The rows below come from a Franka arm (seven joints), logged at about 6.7 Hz.
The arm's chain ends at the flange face. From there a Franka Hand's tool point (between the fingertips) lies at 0.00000 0.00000 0.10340 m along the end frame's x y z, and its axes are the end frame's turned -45 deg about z.
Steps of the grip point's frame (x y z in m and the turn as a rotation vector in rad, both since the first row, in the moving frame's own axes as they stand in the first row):
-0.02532, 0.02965, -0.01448, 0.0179, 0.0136, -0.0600
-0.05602, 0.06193, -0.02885, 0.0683, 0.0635, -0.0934
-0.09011, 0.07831, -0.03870, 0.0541, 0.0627, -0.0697
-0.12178, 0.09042, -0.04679, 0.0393, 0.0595, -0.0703
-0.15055, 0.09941, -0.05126, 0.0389, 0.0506, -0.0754
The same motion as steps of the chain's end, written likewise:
0.00345, 0.04116, -0.01445, 0.0223, -0.0030, -0.0600
0.00498, 0.09300, -0.02840, 0.0932, -0.0034, -0.0934
-0.00867, 0.12764, -0.03835, 0.0826, 0.0061, -0.0697
-0.02340, 0.15731, -0.04653, 0.0699, 0.0143, -0.0703
-0.03677, 0.18331, -0.05105, 0.0633, 0.0083, -0.0754

